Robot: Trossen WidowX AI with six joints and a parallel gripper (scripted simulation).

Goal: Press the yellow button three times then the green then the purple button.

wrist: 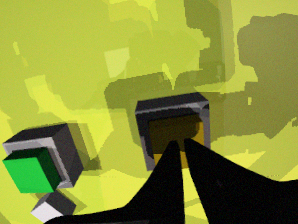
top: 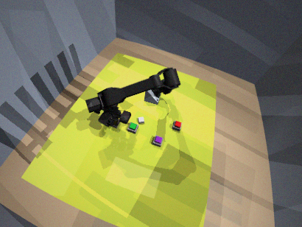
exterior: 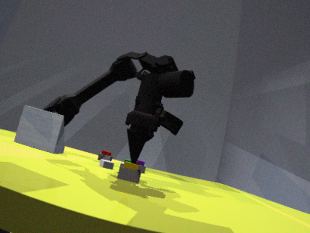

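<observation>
The yellow button lies 10 mm below my gripper tip. From my gripper tip the other things lie so: purple button 10 mm ahead, 270 mm to the left, 10 mm below; then small white block 80 mm behind, 140 mm to the left, 30 mm below; then green button 10 mm behind, 110 mm to the left, 10 mm below.
</observation>
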